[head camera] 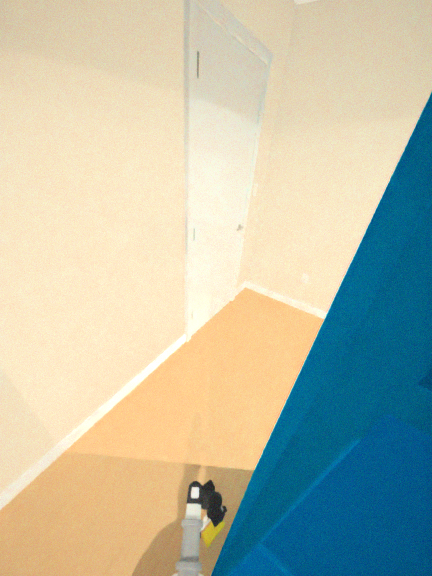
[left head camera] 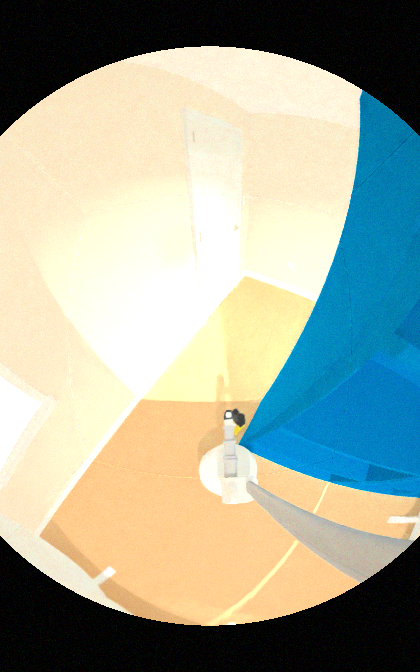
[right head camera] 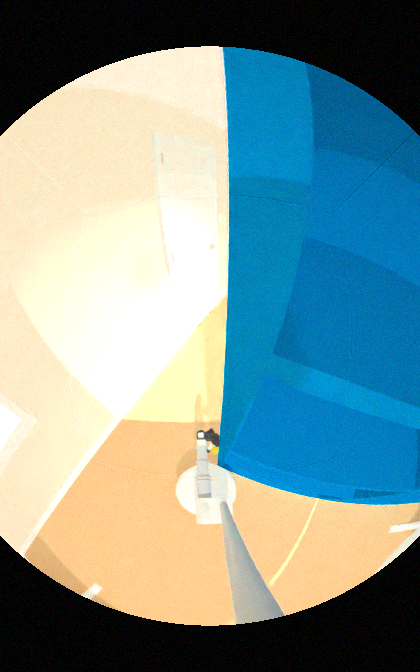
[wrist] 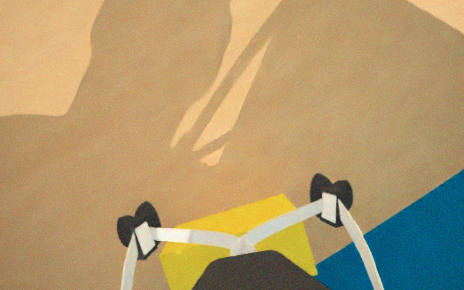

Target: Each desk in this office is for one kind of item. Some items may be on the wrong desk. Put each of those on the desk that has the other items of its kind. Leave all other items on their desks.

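Frame: origin at the robot's base, x right, y ahead, z up, level; centimetres.
Seen in the pictures: gripper, fingertip midpoint: [head camera: 210, 523] [wrist: 234, 205].
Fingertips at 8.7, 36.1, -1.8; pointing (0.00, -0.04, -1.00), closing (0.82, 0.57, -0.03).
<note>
A point is followed by its place in that frame, as x, y, z.
A yellow box [wrist: 182, 259] {6.4, 32.5, 3.5} [head camera: 212, 535] {9.6, 31.5, 3.5} [left head camera: 239, 429] [right head camera: 214, 450] lies on the tan floor, right beside the edge of a large blue piece of furniture [wrist: 411, 240] {21.7, 40.1, 1.5} [head camera: 360, 411] {11.1, 18.2, 137.8}. My gripper [wrist: 235, 215] {8.7, 36.1, -1.8} [head camera: 208, 501] [left head camera: 236, 416] [right head camera: 210, 436] is open, with its fingers spread wide. It hangs just above the box and points down at it. In the wrist view the box shows below and between the two fingertips, partly hidden by the wrist. No desk top and no other items are in view.
The blue furniture [left head camera: 360, 350] [right head camera: 325, 300] fills the right side, close to my arm. A cream wall runs along the left, with a white door [head camera: 221, 180] {-0.1, 183.7, 131.7} [left head camera: 215, 200] at the far corner. My round base [left head camera: 215, 470] stands on the floor behind the gripper.
</note>
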